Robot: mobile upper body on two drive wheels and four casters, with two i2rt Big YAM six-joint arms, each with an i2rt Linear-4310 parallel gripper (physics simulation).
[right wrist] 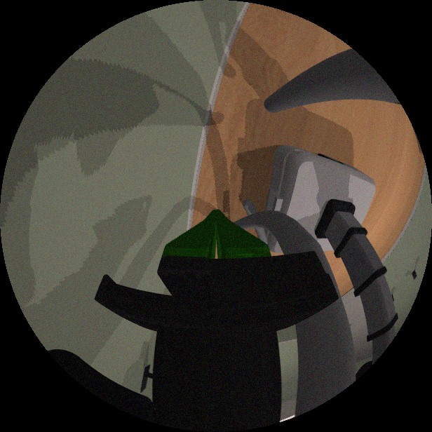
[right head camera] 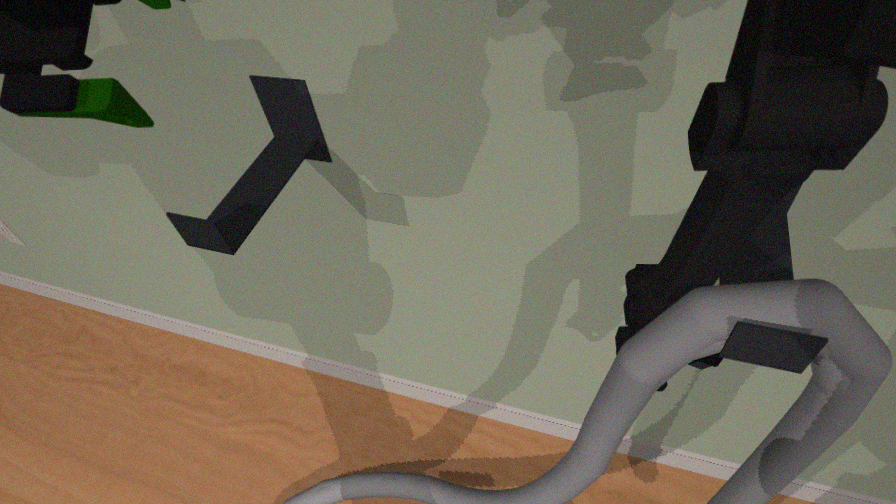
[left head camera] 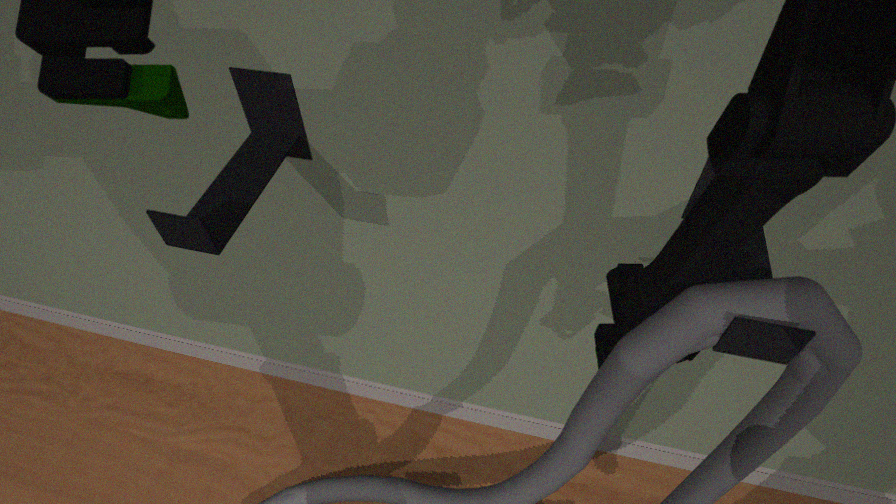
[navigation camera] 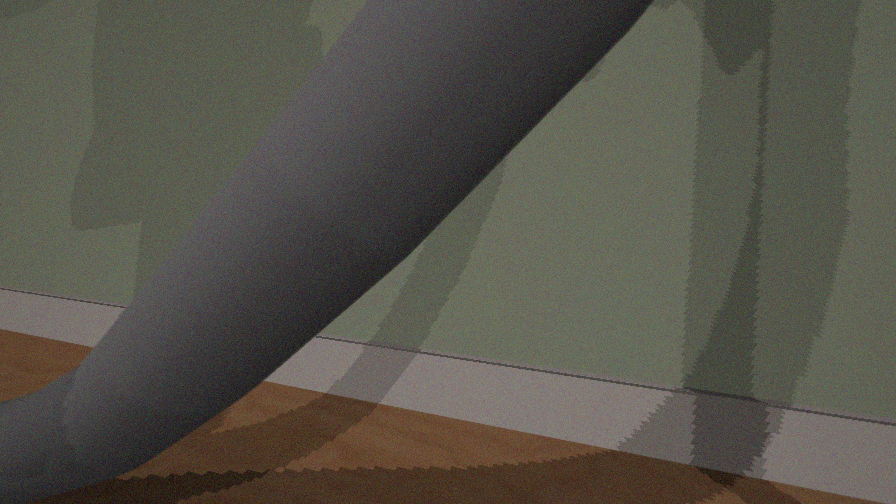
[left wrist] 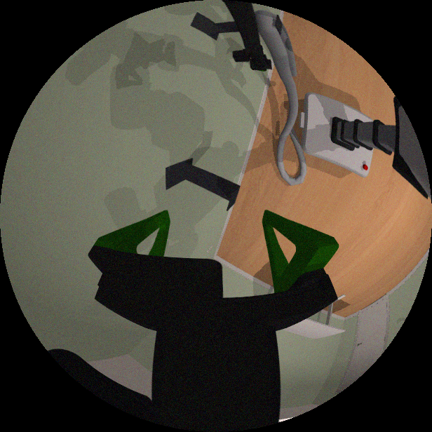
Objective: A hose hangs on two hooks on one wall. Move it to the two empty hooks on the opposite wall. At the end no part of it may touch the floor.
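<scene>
The grey hose (left head camera: 639, 357) (right head camera: 642, 360) (left wrist: 292, 97) (navigation camera: 350, 188) hangs over a dark hook (left head camera: 761, 339) (right head camera: 773, 347) at the right of both head views. Its loose loop hangs low in the left wrist view; floor contact is unclear. A second dark hook (left head camera: 234, 181) (right head camera: 253, 184) (left wrist: 212, 181) is empty. My right gripper (right wrist: 215, 215) is shut, its green fingertips together with nothing between them. It is beside the hose and hook, and the hose hides its tips in the left head view. My left gripper (left wrist: 215, 215) is open and empty, near the empty hook.
A white base box (left wrist: 325, 142) (right wrist: 325, 192) with a ribbed dark column (left wrist: 365, 132) (right wrist: 347, 245) stands on the wooden floor (left head camera: 93, 388) near the hose loop. The green wall (left head camera: 407, 300) is behind the hooks. A pale shelf (left wrist: 317, 328) shows at lower right in the left wrist view.
</scene>
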